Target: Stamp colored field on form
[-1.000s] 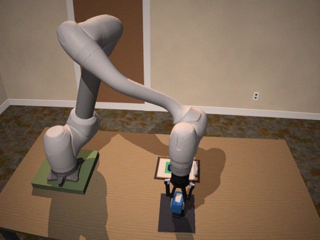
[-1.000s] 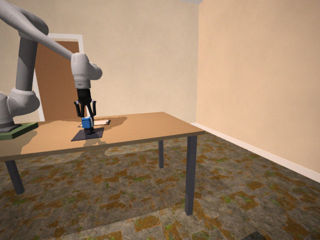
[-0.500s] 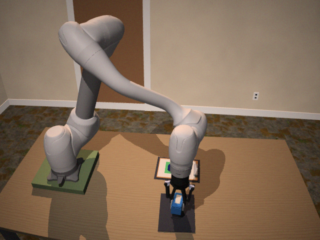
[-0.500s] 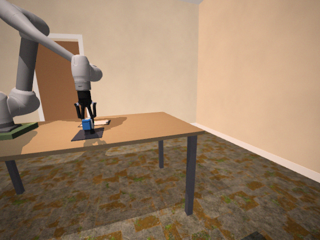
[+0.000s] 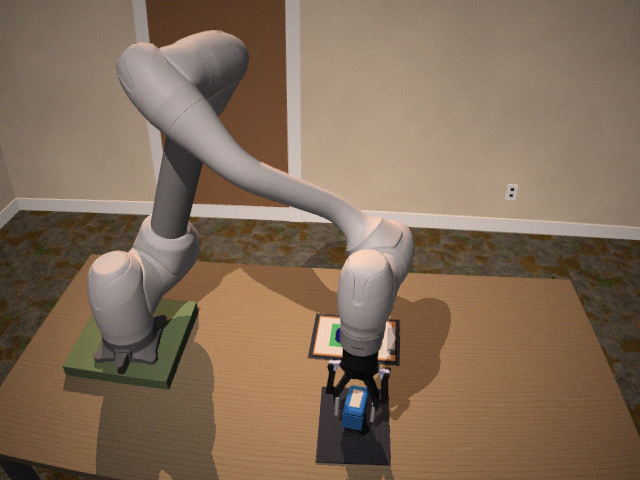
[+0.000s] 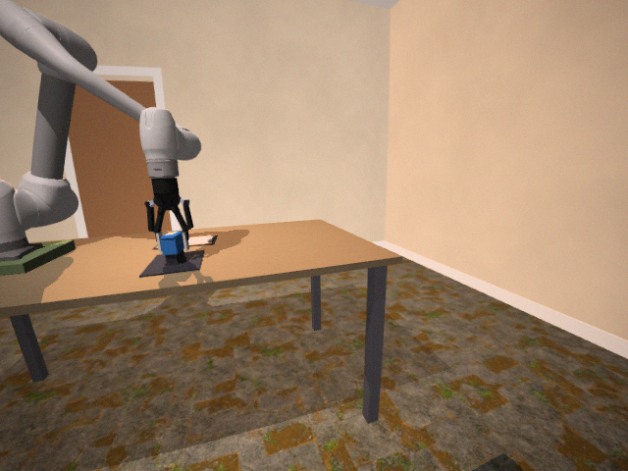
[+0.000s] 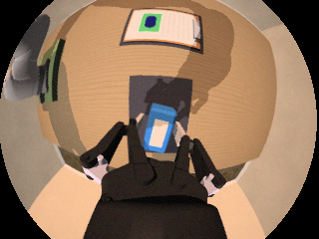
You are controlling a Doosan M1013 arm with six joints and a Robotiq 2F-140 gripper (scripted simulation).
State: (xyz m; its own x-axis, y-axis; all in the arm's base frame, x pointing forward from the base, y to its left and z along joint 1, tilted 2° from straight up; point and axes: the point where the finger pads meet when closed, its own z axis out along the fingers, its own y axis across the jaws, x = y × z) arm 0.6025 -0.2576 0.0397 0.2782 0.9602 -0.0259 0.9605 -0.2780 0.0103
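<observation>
Right now my hand is 20 mm above the blue stamp. From my hand the other things lie so: mat (70 mm below).
</observation>
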